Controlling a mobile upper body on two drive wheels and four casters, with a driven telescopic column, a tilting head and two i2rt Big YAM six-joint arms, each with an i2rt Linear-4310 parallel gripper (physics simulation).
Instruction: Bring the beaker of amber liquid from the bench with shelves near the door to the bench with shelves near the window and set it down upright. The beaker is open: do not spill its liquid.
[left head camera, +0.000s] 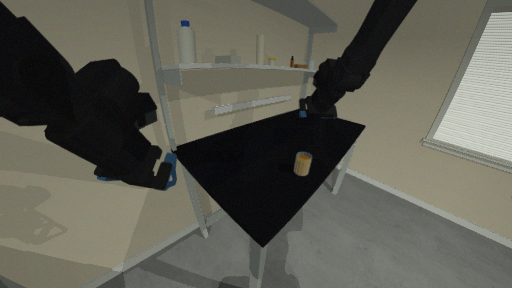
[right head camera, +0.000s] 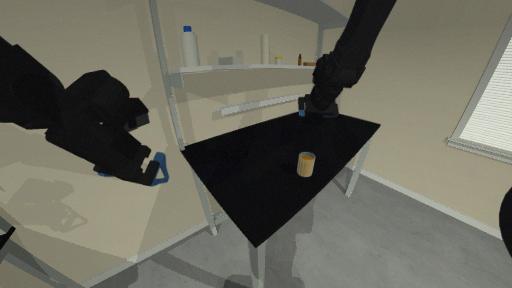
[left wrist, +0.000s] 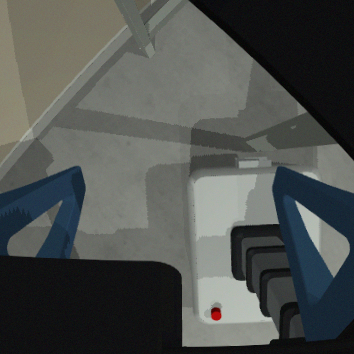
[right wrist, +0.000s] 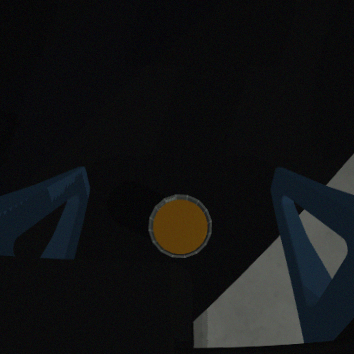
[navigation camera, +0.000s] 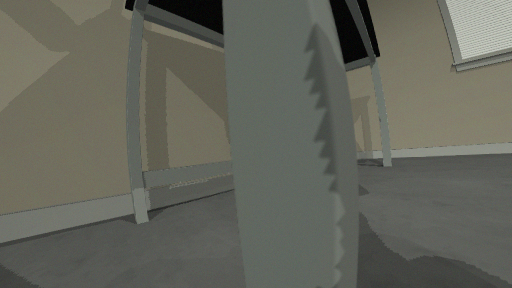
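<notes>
The beaker of amber liquid (left head camera: 302, 164) (right head camera: 306, 165) (right wrist: 180, 226) stands upright on the black top of the bench with shelves (left head camera: 240, 185) (right head camera: 240, 190), near its right edge, with a window beyond. The liquid lies level inside it. My right gripper (left head camera: 318, 117) (right head camera: 318, 116) (right wrist: 179, 177) is open and empty, above the beaker and apart from it; in the right wrist view the beaker shows small between the spread fingers. My left gripper (left wrist: 178, 176) is open and empty, off the bench's left side; in the head views it shows at the left, beside the wall.
A shelf (left head camera: 235, 66) (right head camera: 245, 67) above the bench holds a white bottle with a blue cap (left head camera: 186, 45) (right head camera: 189, 48) and several small containers. The window (left head camera: 480, 85) is at the right. A bench leg (navigation camera: 290, 150) stands close before the navigation camera. My white base (left wrist: 217, 200) shows below my left gripper.
</notes>
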